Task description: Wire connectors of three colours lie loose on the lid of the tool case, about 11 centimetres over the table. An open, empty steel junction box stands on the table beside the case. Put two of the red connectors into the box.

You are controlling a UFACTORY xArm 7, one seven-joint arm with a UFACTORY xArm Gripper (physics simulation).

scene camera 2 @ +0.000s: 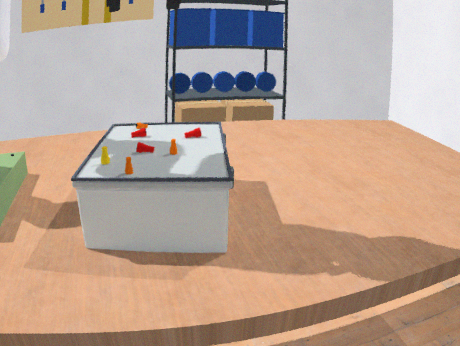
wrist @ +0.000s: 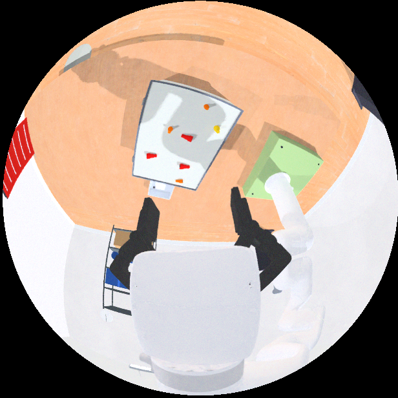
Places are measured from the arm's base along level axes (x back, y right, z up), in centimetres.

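Where they show: gripper, between the fingertips: [scene camera 2: 144, 9].
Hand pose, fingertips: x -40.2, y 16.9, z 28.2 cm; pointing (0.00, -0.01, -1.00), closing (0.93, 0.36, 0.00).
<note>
Things, the pixels of their top centre, and the offset from my fingertips.
- tool case, centre of its top: [scene camera 2: 160, 144] dy -6.5, dx -3.1, dz -22.4 cm
- yellow connector, centre of its top: [scene camera 2: 104, 147] dy +0.0, dx +5.9, dz -20.3 cm
Three red connectors lie on their sides on the pale lid of the tool case [scene camera 2: 155, 215] [wrist: 167, 95]: one near the middle [scene camera 2: 145, 148] [wrist: 187, 137], one toward the back right in the scene view [scene camera 2: 193, 133] [wrist: 151, 155], and one toward the back left [scene camera 2: 139, 133] [wrist: 184, 166]. The junction box [wrist: 161, 190], small and light grey, stands against the case's far end in the wrist view; the case hides it in the scene view. My gripper [wrist: 191, 199] is open and empty. Its fingertips show below the case's lower edge in the wrist view; it does not show in the scene view.
Orange connectors [scene camera 2: 173, 147] [scene camera 2: 129, 165] [scene camera 2: 142, 125] [wrist: 170, 130] [wrist: 206, 106] [wrist: 179, 181] and a yellow connector [scene camera 2: 105, 156] [wrist: 216, 129] are also on the lid. A green block [scene camera 2: 11, 172] [wrist: 305, 162] carries the arm's white base beside the case. A shelf rack [scene camera 2: 285, 65] stands behind the table.
</note>
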